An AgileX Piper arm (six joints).
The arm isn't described. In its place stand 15 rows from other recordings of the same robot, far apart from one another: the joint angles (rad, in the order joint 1, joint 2, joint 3, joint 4, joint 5, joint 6), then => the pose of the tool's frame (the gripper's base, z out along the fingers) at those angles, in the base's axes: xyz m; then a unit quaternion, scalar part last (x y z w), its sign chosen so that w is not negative.
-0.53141, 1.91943, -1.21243, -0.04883, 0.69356, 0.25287 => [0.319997 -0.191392 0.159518 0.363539 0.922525 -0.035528 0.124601]
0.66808, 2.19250, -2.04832, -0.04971, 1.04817, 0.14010 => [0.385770 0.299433 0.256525 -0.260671 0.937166 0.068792 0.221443]
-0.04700, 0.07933, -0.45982, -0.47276, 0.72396, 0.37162 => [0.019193 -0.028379 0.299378 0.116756 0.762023 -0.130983 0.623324]
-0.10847, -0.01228, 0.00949, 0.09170, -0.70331, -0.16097 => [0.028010 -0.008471 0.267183 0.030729 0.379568 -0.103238 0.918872]
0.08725, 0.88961, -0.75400, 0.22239, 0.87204, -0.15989 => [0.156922 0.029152 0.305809 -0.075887 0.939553 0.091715 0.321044]
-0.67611, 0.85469, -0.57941, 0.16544, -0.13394, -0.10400 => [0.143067 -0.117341 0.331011 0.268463 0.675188 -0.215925 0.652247]
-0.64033, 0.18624, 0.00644, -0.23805, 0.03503, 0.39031 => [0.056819 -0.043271 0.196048 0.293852 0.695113 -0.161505 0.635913]
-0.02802, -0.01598, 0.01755, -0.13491, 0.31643, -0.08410 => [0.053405 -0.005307 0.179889 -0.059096 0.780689 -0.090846 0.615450]
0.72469, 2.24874, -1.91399, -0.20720, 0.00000, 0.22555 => [0.407233 0.360564 0.256309 -0.272893 0.740299 0.223047 0.572483]
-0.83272, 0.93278, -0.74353, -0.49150, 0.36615, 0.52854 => [0.120578 -0.155418 0.331944 0.405017 0.735201 -0.267924 0.472925]
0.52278, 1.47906, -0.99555, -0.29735, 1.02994, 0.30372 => [0.242590 0.113415 0.244346 -0.174320 0.973163 -0.092356 0.118478]
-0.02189, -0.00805, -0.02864, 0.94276, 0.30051, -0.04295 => [0.052084 0.020662 0.207180 0.239070 0.685653 0.362795 0.584042]
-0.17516, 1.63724, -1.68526, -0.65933, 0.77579, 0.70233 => [0.361413 -0.103605 0.416651 0.264296 0.810095 -0.185125 0.489513]
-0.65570, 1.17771, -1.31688, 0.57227, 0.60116, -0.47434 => [0.214960 -0.130190 0.451036 0.173871 0.780319 -0.067083 0.596968]
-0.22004, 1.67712, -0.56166, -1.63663, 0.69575, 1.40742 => [0.237134 -0.112677 0.138480 0.087022 0.900120 -0.380412 0.193642]
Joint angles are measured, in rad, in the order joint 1, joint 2, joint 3, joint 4, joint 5, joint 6. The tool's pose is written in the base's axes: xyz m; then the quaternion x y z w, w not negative. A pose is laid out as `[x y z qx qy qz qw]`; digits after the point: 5 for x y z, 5 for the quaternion.
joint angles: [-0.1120, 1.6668, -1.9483, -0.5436, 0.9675, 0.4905]
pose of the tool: [0.35615 -0.07906 0.47006 0.22272 0.82271 -0.17722 0.49207]
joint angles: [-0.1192, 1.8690, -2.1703, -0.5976, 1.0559, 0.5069]
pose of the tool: [0.40169 -0.09299 0.45330 0.24711 0.82378 -0.20792 0.46594]
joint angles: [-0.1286, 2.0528, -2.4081, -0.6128, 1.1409, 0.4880]
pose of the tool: [0.43578 -0.10433 0.43765 0.26403 0.82283 -0.22477 0.45024]
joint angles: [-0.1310, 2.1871, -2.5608, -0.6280, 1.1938, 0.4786]
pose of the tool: [0.45949 -0.11068 0.41591 0.27310 0.82492 -0.23704 0.43445]
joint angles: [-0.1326, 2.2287, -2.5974, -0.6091, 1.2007, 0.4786]
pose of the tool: [0.46826 -0.11143 0.40500 0.27515 0.82942 -0.22921 0.42874]
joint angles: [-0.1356, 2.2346, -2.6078, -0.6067, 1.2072, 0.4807]
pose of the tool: [0.46836 -0.11284 0.40453 0.27900 0.82891 -0.22832 0.42771]
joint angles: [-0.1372, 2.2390, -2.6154, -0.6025, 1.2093, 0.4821]
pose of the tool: [0.46877 -0.11342 0.40420 0.28101 0.82862 -0.22623 0.42806]
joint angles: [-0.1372, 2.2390, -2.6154, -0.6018, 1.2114, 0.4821]
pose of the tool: [0.46866 -0.11339 0.40404 0.28144 0.82901 -0.22604 0.42714]
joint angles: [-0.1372, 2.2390, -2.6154, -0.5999, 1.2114, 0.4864]
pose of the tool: [0.46872 -0.11326 0.40396 0.28326 0.82866 -0.22420 0.42757]
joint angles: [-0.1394, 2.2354, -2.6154, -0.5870, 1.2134, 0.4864]
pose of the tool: [0.46773 -0.11331 0.40501 0.28507 0.82955 -0.21831 0.42769]
